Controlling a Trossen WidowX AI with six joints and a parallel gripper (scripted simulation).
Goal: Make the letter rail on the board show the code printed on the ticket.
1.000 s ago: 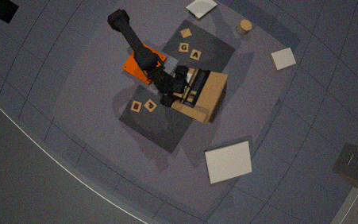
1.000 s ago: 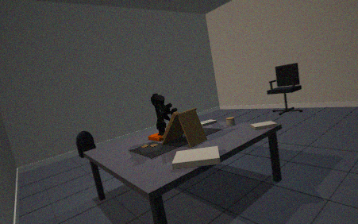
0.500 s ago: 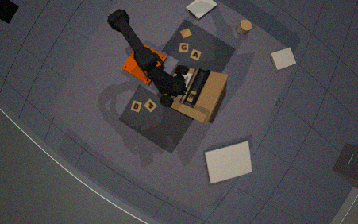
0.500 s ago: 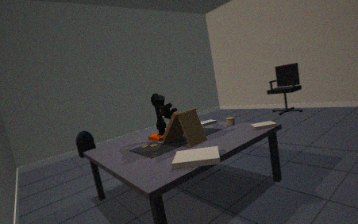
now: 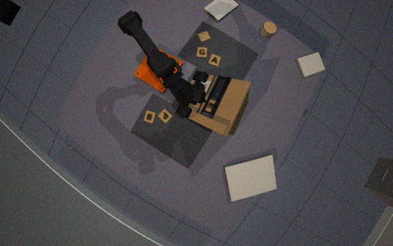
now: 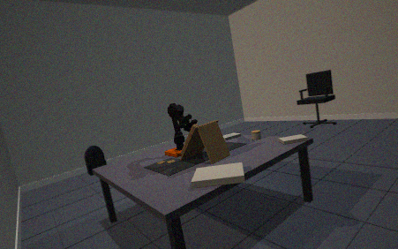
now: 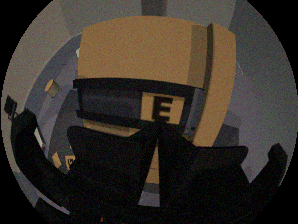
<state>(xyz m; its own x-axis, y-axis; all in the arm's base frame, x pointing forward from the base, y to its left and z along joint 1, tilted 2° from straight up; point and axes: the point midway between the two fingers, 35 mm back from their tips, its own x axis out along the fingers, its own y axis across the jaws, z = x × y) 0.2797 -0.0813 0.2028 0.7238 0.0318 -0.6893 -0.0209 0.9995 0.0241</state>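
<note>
My gripper tip is 4 cm past the white ticket, 7 cm to the right of it and 11 cm above it. Also, from my gripper tip: small cup 14 cm ahead, 59 cm to the left, 16 cm below; then white slab 42 cm ahead, 23 cm to the right, 18 cm below; then dark mat 11 cm behind, 6 cm to the left, 20 cm below.
</note>
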